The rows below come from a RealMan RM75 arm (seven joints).
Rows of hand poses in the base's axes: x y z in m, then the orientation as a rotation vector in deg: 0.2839 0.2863 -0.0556 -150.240 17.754 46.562; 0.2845 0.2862 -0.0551 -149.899 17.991 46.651; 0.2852 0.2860 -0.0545 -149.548 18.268 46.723; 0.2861 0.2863 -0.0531 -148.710 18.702 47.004; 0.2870 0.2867 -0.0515 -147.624 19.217 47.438; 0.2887 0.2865 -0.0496 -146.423 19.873 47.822; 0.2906 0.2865 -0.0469 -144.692 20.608 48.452; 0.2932 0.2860 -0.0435 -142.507 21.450 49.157; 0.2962 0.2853 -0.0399 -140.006 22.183 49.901; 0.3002 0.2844 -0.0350 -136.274 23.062 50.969; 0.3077 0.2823 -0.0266 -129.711 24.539 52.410
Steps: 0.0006 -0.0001 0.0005 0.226 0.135 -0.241; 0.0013 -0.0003 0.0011 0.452 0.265 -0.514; 0.0022 0.0000 0.0025 1.039 0.621 -1.001; 0.0031 0.0004 0.0041 1.797 1.128 -1.587; 0.0048 0.0002 0.0060 2.620 1.641 -2.313; 0.0067 0.0002 0.0087 3.847 2.413 -3.211; 0.0093 -0.0003 0.0121 5.424 3.328 -4.313; 0.0123 -0.0010 0.0157 7.299 4.320 -5.444; 0.0163 -0.0019 0.0206 10.144 5.782 -7.009; 0.0238 -0.0040 0.0290 15.180 8.144 -9.837
